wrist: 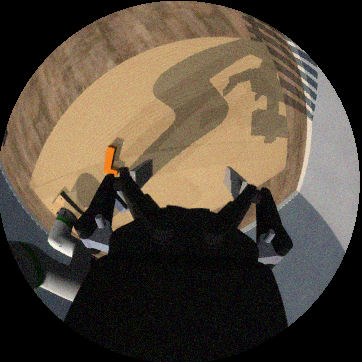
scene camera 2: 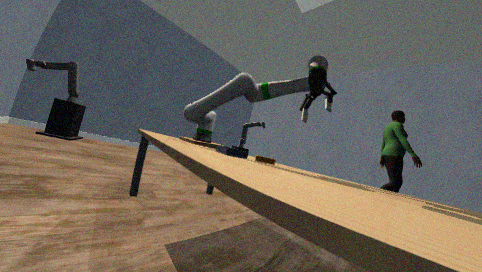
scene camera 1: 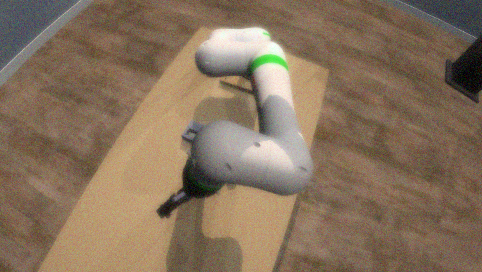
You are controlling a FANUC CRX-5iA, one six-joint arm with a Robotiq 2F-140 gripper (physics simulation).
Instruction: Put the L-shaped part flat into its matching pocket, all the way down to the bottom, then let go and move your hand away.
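Frame: origin at the arm's base, x ahead, y left, z up, level; centimetres.
Seen in the pictures: gripper, between the fingertips: (wrist: 188,170) (scene camera 2: 315,116); arm's base, origin of its link: (wrist: 67,215) (scene camera 2: 202,141).
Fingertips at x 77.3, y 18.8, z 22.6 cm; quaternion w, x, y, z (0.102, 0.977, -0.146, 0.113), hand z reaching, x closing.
Observation:
Pixels of each thing's top centre, then the offset from my fingertips to it. Level surfaces: height alone.
- orange L-shaped part, centre of its top: (wrist: 111,161) (scene camera 2: 265,157) dy -0.1, dx -24.5, dz -22.6 cm
- grey-blue block with the pocket, centre of its top: (scene camera 1: 200,133) (wrist: 118,201) (scene camera 2: 233,148) dy -18.0, dx -30.8, dz -21.9 cm
- long wooden table, height of its surface: dz -25.6 cm
The orange L-shaped part (scene camera 2: 265,160) (wrist: 110,159) lies on the table. In the wrist view it is left of the left finger, its short leg close to the finger linkage in the picture. It does not show in scene camera 1. The grey-blue block with the pocket (scene camera 1: 193,128) (scene camera 2: 223,149) sits on the table, partly hidden by the arm in scene camera 1; a sliver of it shows behind the left finger in the wrist view. My gripper (scene camera 1: 164,210) (scene camera 2: 316,110) (wrist: 188,170) is open and empty, high above the table and apart from the part and the block.
The long wooden table (scene camera 1: 125,160) (scene camera 2: 310,200) (wrist: 90,115) carries the arm's base. Shadows of the arm fall on it. A person in green (scene camera 2: 395,142) stands beyond the table. Another robot on a black pedestal (scene camera 2: 65,117) stands at the left, and a smaller-looking one (scene camera 2: 244,135) shows behind the table.

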